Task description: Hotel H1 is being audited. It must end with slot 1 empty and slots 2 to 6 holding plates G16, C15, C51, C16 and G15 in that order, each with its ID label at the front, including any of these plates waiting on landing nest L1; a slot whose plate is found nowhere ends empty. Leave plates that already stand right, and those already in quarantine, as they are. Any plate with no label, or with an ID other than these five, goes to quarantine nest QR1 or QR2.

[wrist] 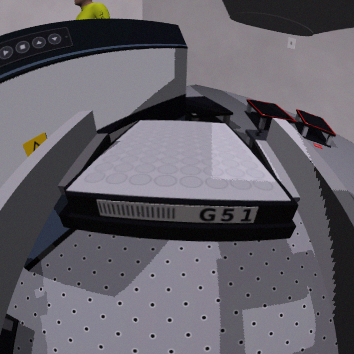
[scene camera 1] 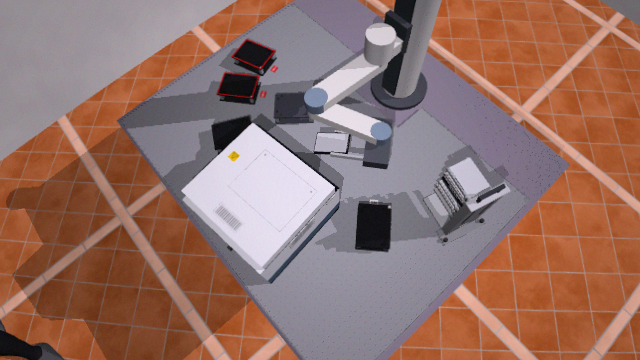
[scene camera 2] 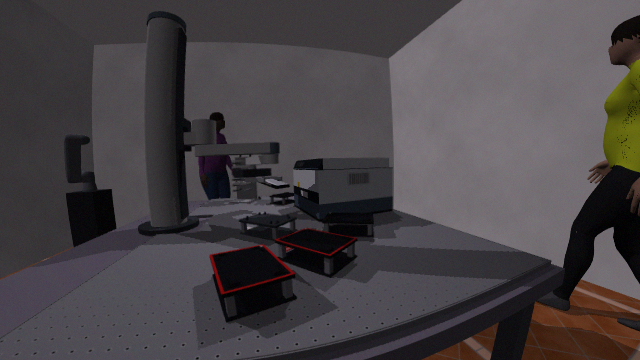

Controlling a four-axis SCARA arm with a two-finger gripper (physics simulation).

Labels:
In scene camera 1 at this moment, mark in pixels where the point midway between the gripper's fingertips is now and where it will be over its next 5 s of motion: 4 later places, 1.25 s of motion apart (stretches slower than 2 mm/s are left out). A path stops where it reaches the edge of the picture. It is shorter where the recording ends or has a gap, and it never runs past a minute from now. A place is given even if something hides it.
My gripper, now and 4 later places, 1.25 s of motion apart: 332, 141; 262, 85; 236, 80; 233, 73; 237, 99

